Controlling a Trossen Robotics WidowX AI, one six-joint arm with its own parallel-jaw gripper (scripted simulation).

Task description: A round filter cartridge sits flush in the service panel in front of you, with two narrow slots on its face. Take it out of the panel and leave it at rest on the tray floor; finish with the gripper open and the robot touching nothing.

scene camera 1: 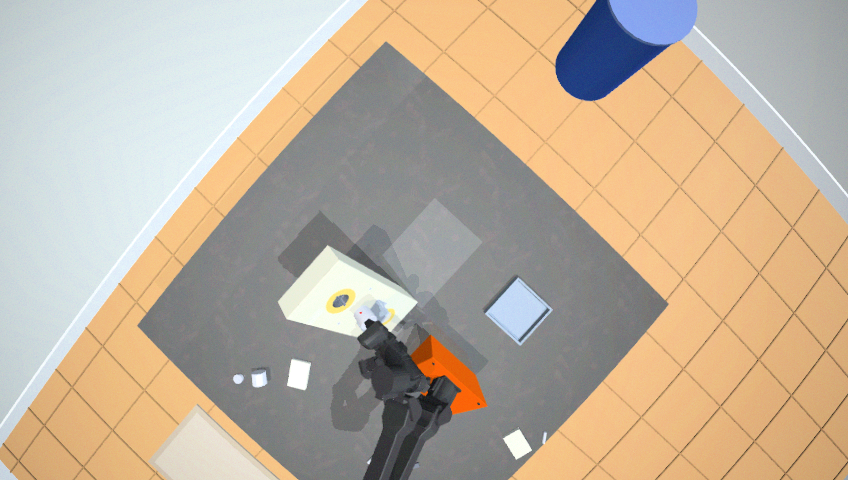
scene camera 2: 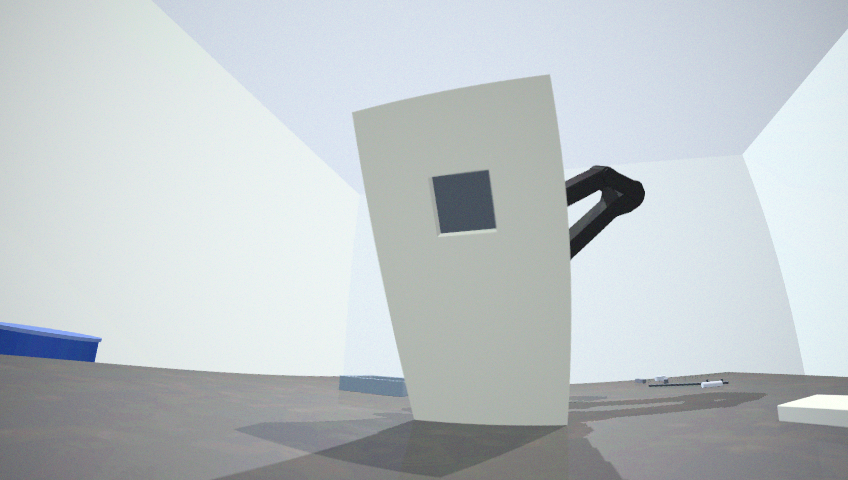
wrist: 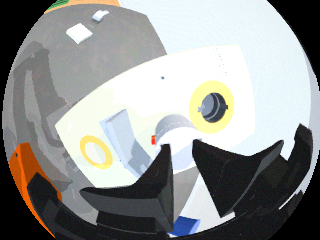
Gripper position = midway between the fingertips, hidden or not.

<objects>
my gripper: scene camera 1 367,320; wrist 179,145; not seen in scene camera 2 (hidden by a cream service panel)
same spot on cream service panel: (wrist: pixel 211 86) = (scene camera 1: pixel 331 309)
</objects>
